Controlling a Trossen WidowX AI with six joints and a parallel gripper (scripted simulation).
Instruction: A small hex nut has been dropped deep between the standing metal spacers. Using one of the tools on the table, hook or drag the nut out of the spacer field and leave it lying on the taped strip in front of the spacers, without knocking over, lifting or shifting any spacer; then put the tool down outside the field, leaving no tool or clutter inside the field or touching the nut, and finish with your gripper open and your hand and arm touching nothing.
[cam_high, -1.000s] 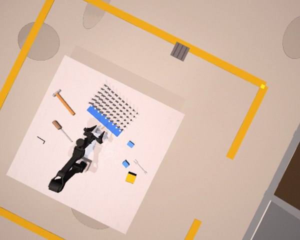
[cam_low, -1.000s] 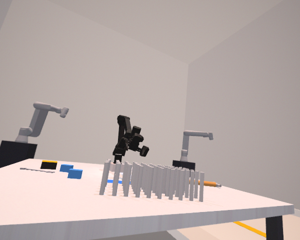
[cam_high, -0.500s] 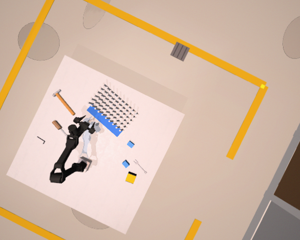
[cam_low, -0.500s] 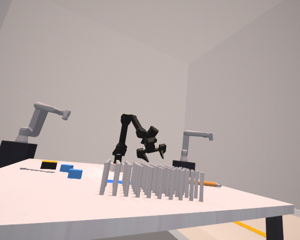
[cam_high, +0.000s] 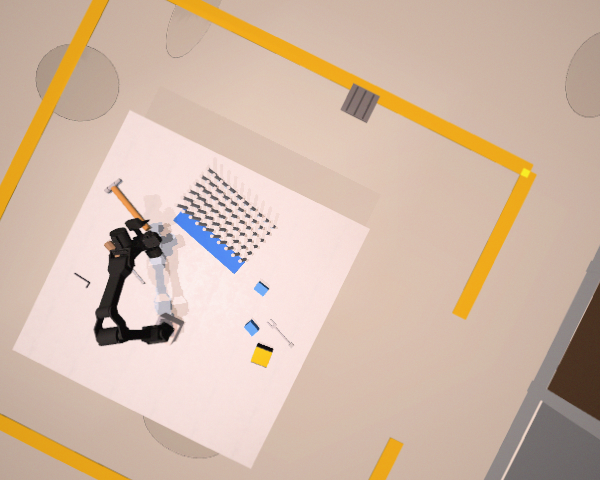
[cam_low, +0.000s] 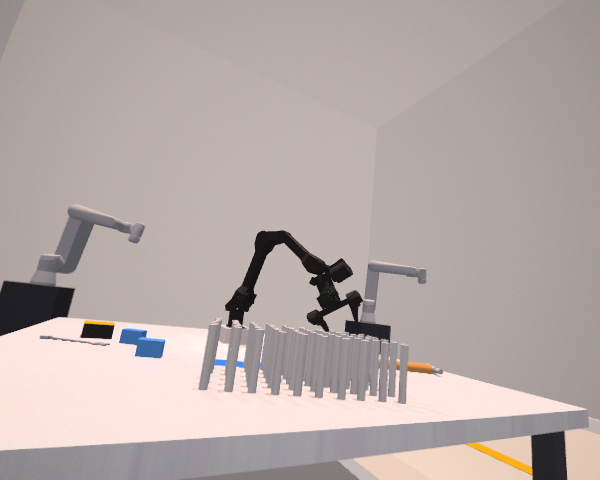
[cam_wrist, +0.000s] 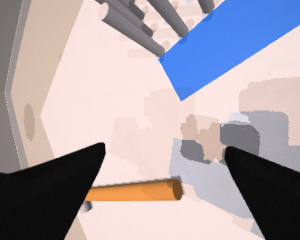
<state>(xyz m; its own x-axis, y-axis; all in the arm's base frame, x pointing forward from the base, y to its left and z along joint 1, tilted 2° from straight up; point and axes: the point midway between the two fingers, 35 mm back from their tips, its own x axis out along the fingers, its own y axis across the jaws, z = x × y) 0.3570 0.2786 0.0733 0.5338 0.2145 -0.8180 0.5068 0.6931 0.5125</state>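
My gripper tip is now 25 cm past the screwdriver, 4 cm to the right of it and 9 cm above it. From my gripper tip the other things lie so: blue taped strip: 7 cm ahead, 20 cm to the right, 10 cm below; black hex key: 43 cm behind, 18 cm to the left, 10 cm below; grey wrench: 11 cm behind, 74 cm to the right, 10 cm below.
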